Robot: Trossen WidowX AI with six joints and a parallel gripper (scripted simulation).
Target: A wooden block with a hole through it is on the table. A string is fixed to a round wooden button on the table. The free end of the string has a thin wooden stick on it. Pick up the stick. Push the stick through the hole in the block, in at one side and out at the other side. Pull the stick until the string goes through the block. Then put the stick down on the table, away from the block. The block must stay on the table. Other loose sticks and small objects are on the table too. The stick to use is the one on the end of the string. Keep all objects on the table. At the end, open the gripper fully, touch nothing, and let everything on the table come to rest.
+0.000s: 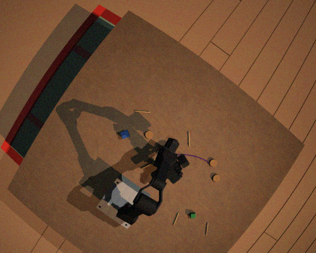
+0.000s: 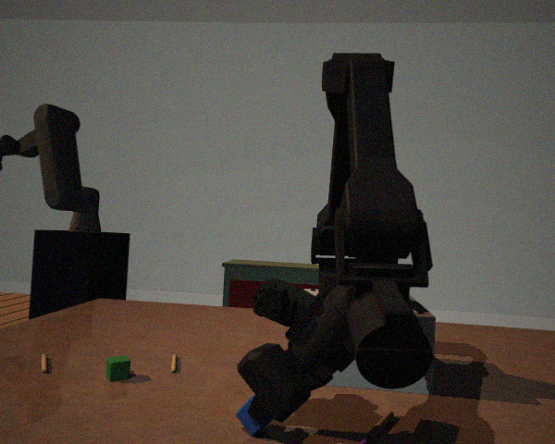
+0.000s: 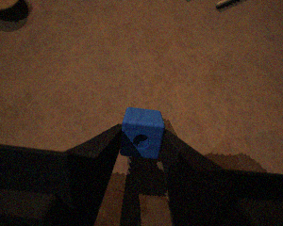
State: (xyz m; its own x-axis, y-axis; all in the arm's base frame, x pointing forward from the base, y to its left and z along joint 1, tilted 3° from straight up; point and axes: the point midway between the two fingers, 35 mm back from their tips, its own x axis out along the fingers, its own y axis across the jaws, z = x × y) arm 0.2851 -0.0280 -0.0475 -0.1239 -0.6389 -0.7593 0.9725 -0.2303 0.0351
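My gripper tip is now 50 mm past the thin wooden stick, 130 mm to the right of it and 20 mm above it. Also, from my gripper tip: green cube 90 mm behind, 240 mm to the right, 10 mm below; round wooden button 190 mm ahead, 100 mm to the right, 20 mm below.
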